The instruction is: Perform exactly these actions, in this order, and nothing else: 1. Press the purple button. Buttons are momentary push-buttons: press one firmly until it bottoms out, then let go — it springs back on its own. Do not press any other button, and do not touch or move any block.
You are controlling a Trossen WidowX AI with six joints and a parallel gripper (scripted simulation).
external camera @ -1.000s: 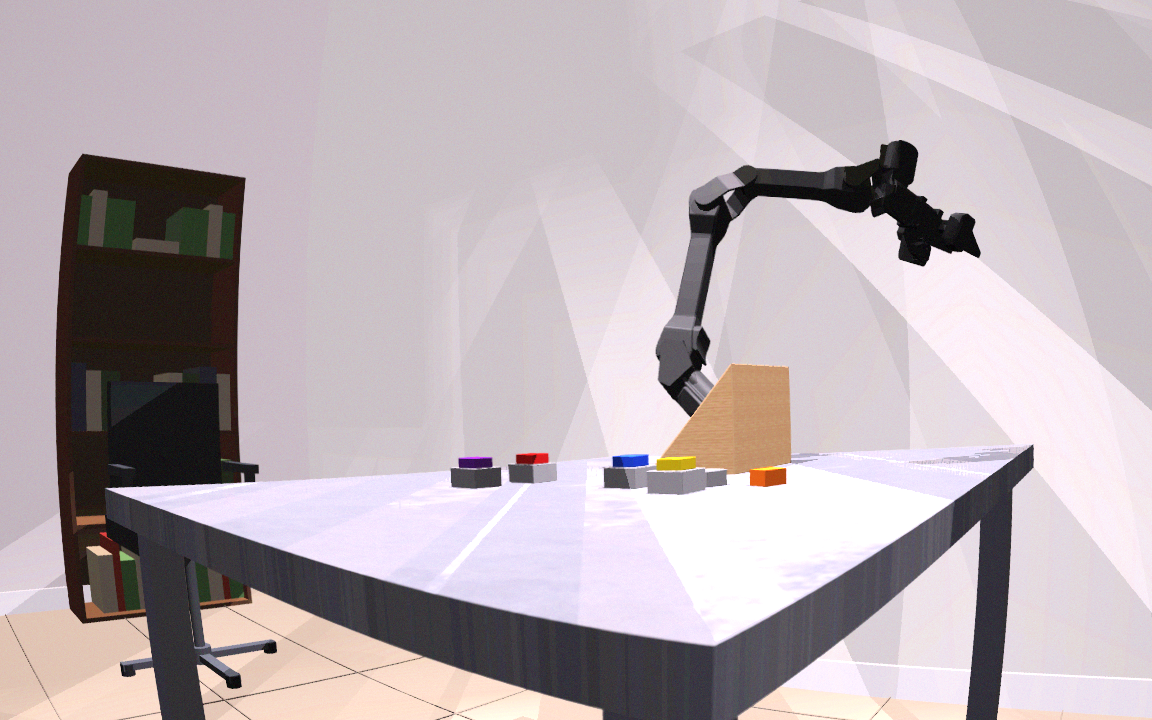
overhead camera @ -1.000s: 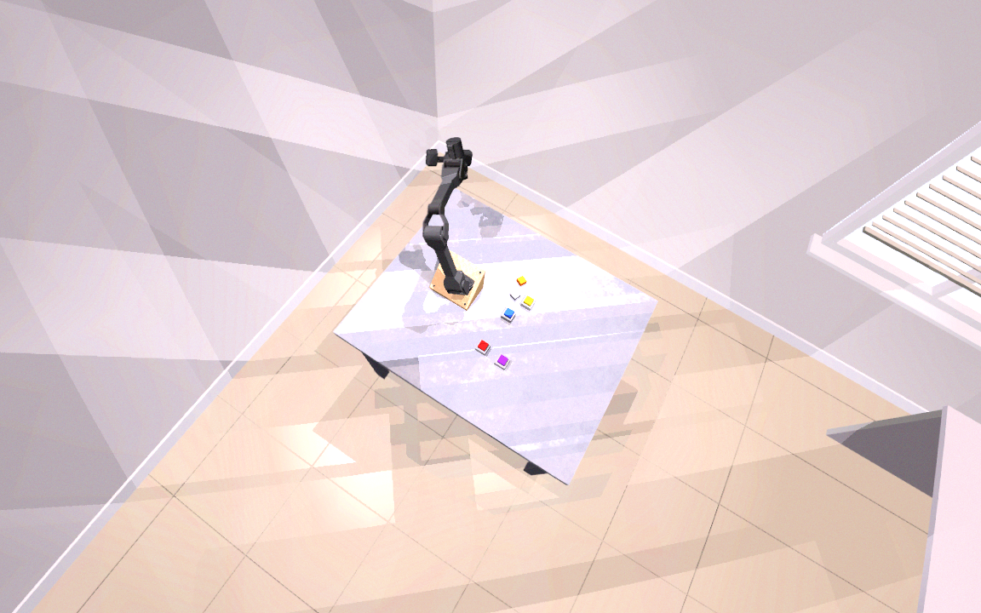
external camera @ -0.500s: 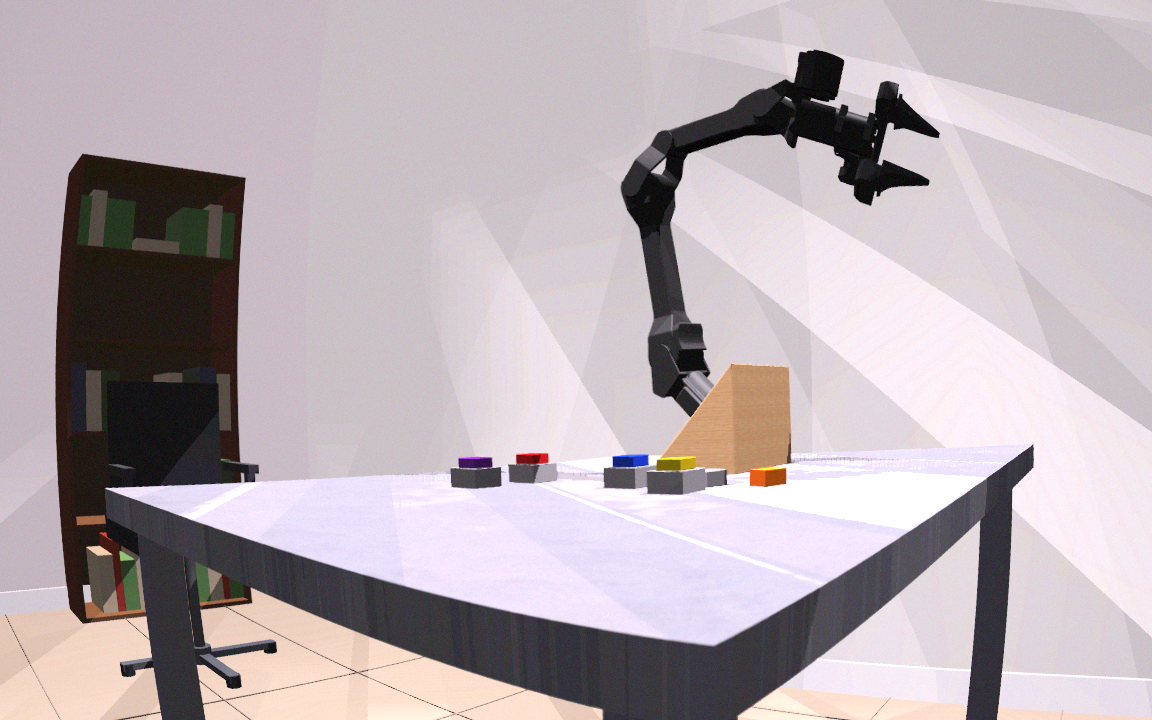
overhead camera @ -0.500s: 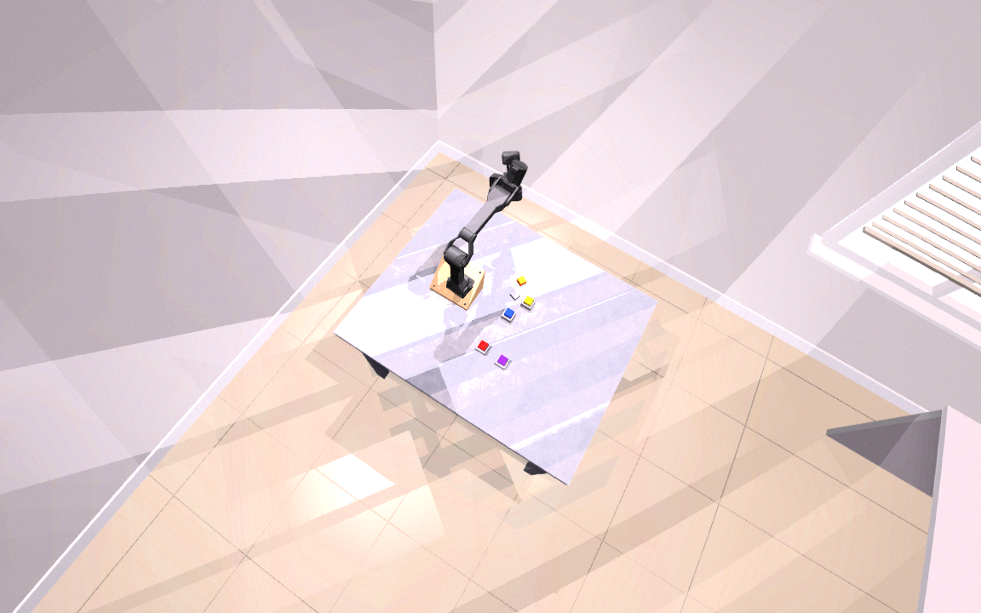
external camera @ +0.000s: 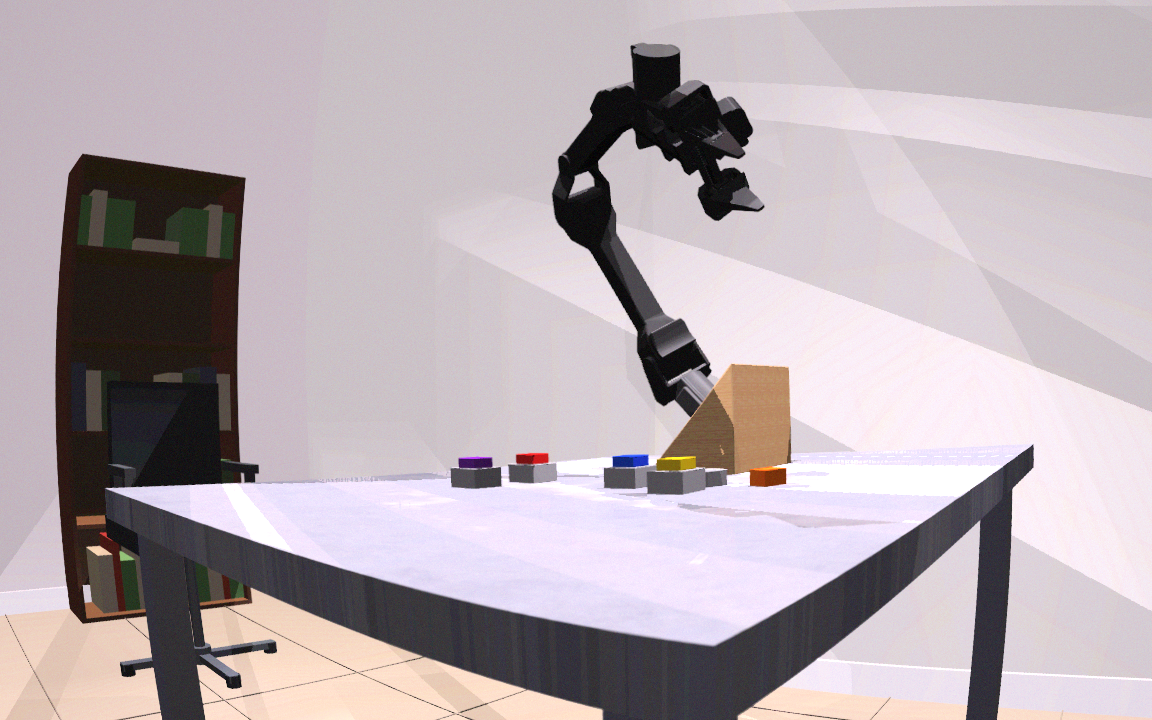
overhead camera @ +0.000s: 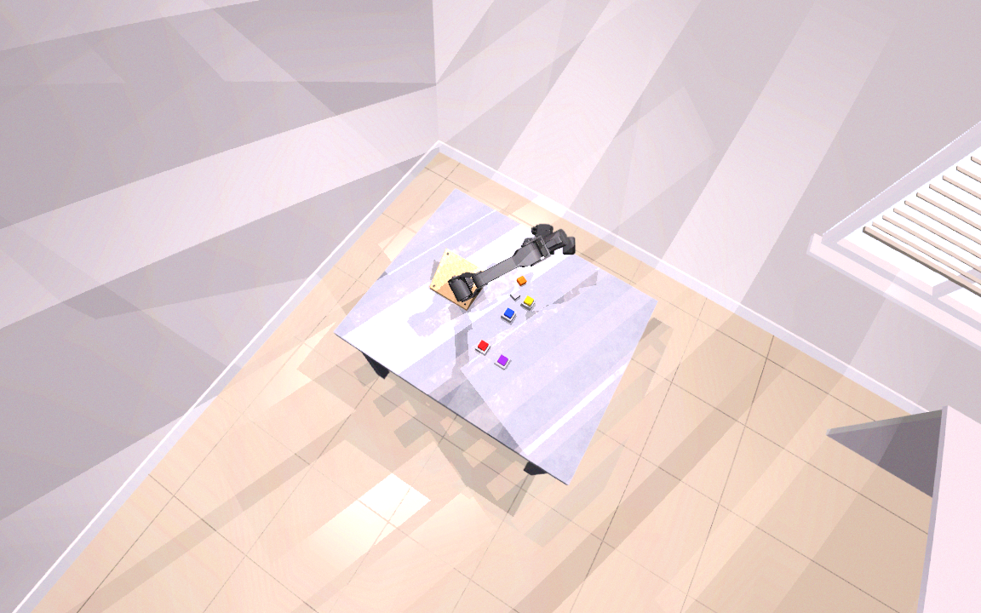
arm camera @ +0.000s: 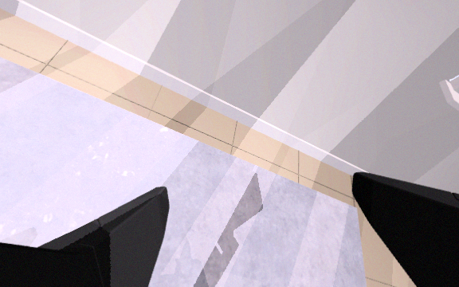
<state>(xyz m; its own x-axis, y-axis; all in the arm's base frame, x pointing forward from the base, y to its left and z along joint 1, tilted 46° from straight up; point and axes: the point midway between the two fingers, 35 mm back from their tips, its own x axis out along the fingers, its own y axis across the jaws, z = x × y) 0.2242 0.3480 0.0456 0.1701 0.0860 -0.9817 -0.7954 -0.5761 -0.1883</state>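
The purple button lies 60 mm ahead of my gripper tip, 400 mm to the right of it and 310 mm below it. Round my gripper tip: blue button 30 mm behind, 220 mm to the right, 300 mm below; then yellow button 10 mm ahead, 120 mm to the right, 300 mm below; then orange block 70 mm behind, 40 mm to the right, 320 mm below.
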